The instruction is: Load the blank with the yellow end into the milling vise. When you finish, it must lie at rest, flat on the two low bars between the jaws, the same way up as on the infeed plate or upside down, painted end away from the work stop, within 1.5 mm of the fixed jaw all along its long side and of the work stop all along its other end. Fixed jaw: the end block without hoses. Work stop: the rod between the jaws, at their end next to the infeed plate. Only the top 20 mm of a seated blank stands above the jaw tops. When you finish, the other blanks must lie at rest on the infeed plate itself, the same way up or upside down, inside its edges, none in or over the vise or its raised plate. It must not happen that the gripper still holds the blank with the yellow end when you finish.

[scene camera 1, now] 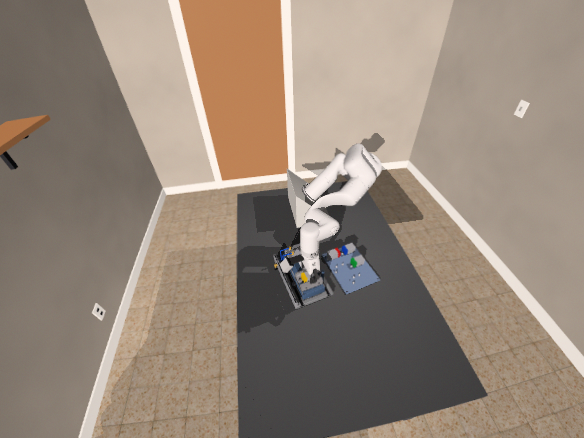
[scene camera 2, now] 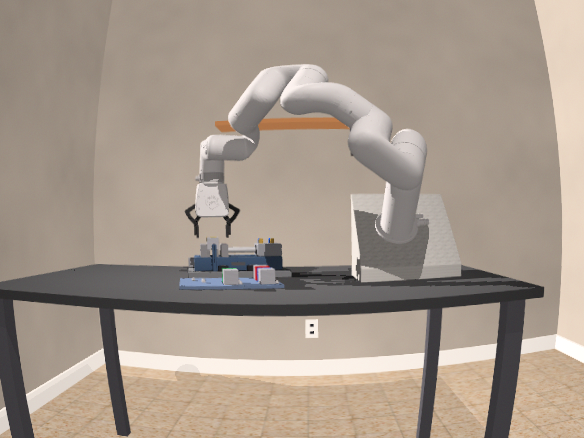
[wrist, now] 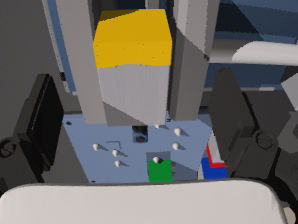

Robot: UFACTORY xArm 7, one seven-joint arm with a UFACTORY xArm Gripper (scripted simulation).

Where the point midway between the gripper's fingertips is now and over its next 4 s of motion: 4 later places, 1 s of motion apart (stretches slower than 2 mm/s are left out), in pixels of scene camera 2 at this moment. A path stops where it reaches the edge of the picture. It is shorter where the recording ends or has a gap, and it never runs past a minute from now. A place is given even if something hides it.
The gripper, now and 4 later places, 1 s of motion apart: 212,237; 212,234; 212,232; 212,211; 211,202
